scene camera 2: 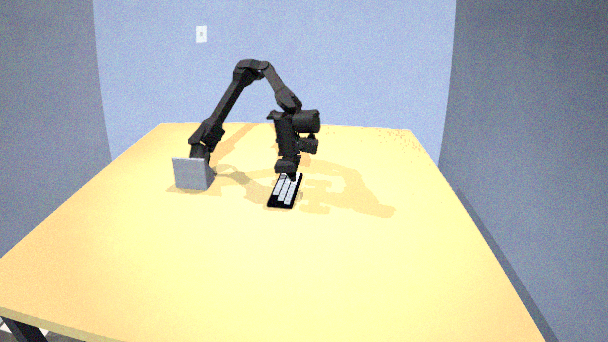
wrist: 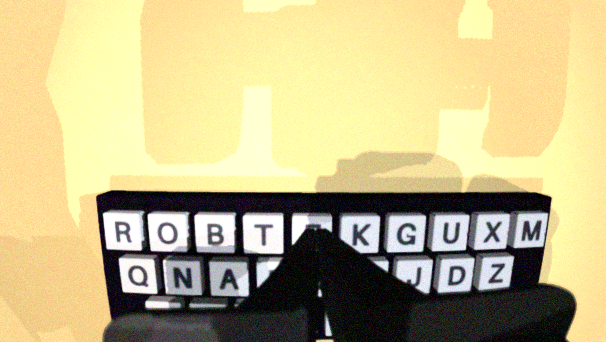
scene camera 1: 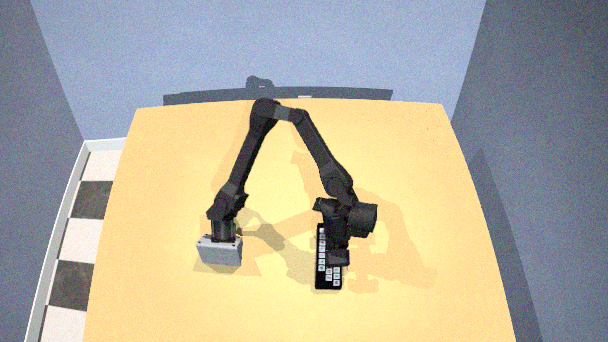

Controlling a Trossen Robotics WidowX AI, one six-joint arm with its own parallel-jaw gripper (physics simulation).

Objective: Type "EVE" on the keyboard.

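Frame: origin at the arm's base, x ahead, y left, z up, level; millimetres.
Seen in the pictures: gripper, fingertip midpoint: [scene camera 2: 294,181] [wrist: 315,239] [scene camera 1: 338,249]; arm's base, link origin: [scene camera 2: 197,165] [scene camera 1: 222,239].
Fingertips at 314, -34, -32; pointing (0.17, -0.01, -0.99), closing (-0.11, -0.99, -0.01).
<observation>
Pixels of each thing's top centre, then the offset from my fingertips to it, as dx, dy, dz. Level surfaces: height alone.
- black keyboard, top centre: [wrist: 334,279] [scene camera 1: 329,253] [scene camera 2: 286,185] -24, -6, -11
- E key, top centre: [wrist: 311,235] -2, +1, -11
- T key, top centre: [wrist: 263,234] +1, +21, -11
- K key, top centre: [wrist: 360,235] -5, -19, -11
- wooden table, surface height: dz -27
The black keyboard [scene camera 1: 321,282] [scene camera 2: 276,202] [wrist: 200,201] with white letter keys lies flat on the table. My gripper [scene camera 2: 293,177] [wrist: 315,239] is shut and empty, pointing down with its tips over the lower part of the E key [wrist: 302,221] in the row farthest from the gripper body. The tips cover most of the letter; whether they touch or press the key cannot be told. The T key [wrist: 263,232] and the K key [wrist: 360,234] are on either side of E. The fingers hide keys in the middle and nearest rows, and the V letter does not show.
The wooden table [scene camera 1: 200,310] [scene camera 2: 300,275] carries the grey arm base [scene camera 1: 220,252] [scene camera 2: 190,173], left of the keyboard in both scene views. The black arm [scene camera 1: 312,140] [scene camera 2: 227,102] arches from it to the keyboard. Walls stand behind and beside the table.
</observation>
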